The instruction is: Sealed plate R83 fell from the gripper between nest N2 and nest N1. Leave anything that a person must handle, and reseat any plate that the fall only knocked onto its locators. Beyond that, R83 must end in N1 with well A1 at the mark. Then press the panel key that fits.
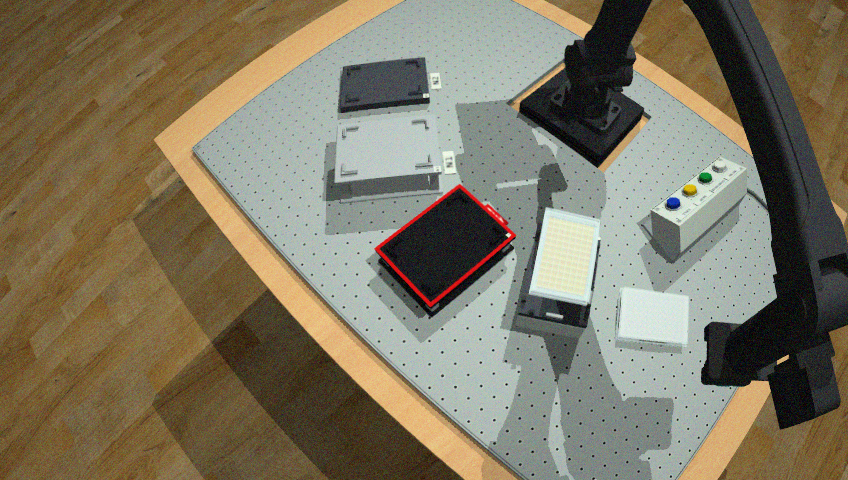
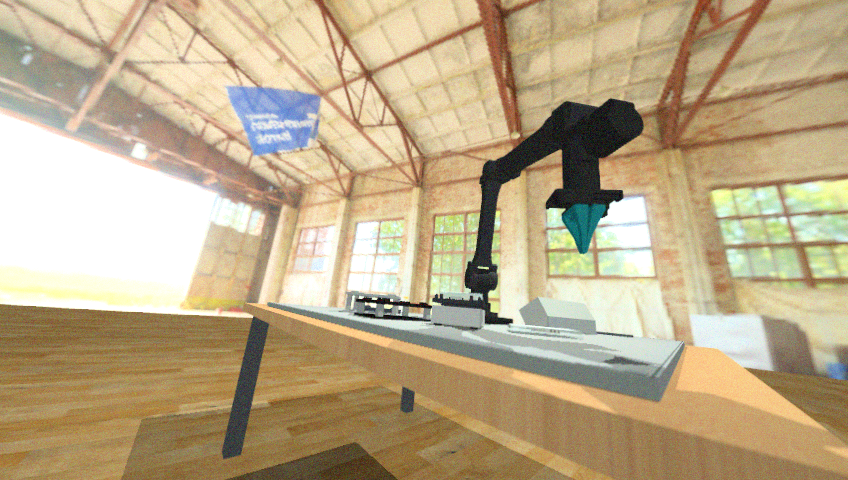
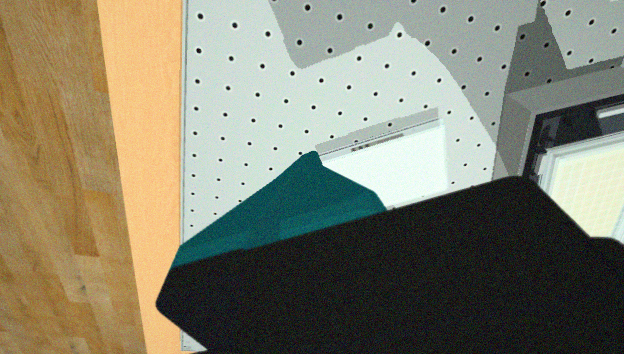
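Seen in the pictures: gripper, between the fingertips: [image 1: 707, 373] [image 2: 583, 253] [image 3: 314, 164]; arm's base, origin of its link: [image 1: 585, 109].
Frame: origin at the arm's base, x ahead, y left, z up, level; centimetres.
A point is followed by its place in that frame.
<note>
Light grey nest N1 [image 1: 386, 148] {y -18.7, x 32.4, z 3.8 cm} and dark nest N2 [image 1: 383, 84] {y -32.9, x 19.0, z -0.5 cm} stand at the back left, with no plate on either. A plate with cream wells [image 1: 564, 255] {y 13.7, x 31.4, z 5.5 cm} [image 3: 590, 187] {y 15.8, x 32.7, z 5.3 cm} rests on a dark holder right of centre; I cannot tell whether it is fully level. A flat white plate-like piece [image 1: 653, 315] {y 30.2, x 27.2, z -0.7 cm} [image 3: 395, 162] {y 30.2, x 29.0, z -0.7 cm} [image 2: 544, 330] {y 32.4, x 30.7, z -1.1 cm} lies on the pegboard to its right. I cannot read which one is R83. The key panel [image 1: 702, 208] {y 28.4, x 9.3, z 5.9 cm} [image 2: 556, 315] {y 29.7, x 12.6, z 2.0 cm} has blue, yellow, green and white keys. My gripper [image 2: 583, 251] {y 40.6, x 36.0, z 11.9 cm} [image 3: 314, 164] {y 40.6, x 36.0, z 11.9 cm} is shut and empty, high above the board's right part.
A dark nest with a red rim [image 1: 406, 277] {y -2.3, x 46.2, z 1.9 cm} and a red tag stands at an angle between N1 and the well plate. The arm's black base [image 1: 580, 118] {y 0.9, x 4.3, z 1.5 cm} is at the back. The table's wooden edge [image 1: 333, 333] {y -6.5, x 58.3, z -3.4 cm} [image 3: 145, 150] {y 54.6, x 24.9, z -3.4 cm} borders the pegboard.
</note>
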